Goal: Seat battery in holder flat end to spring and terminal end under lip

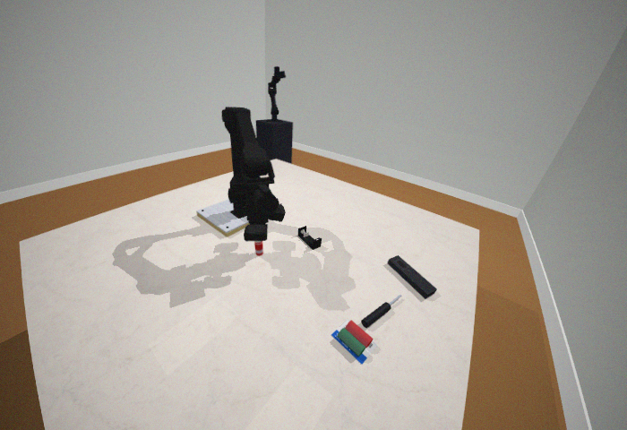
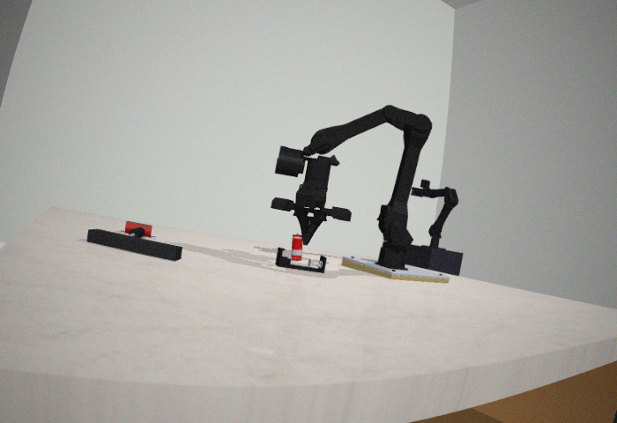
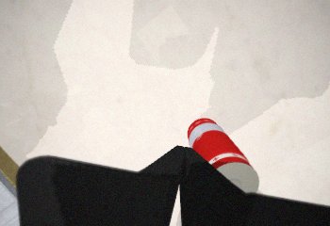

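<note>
My gripper tip is 1 cm to the left of the red battery, 1 cm short of it and 1 cm above it. Also, from my gripper tip: long black bar 43 cm ahead, 25 cm to the left, 3 cm below; then black-handled screwdriver 42 cm ahead, 9 cm to the left, 3 cm below.
</note>
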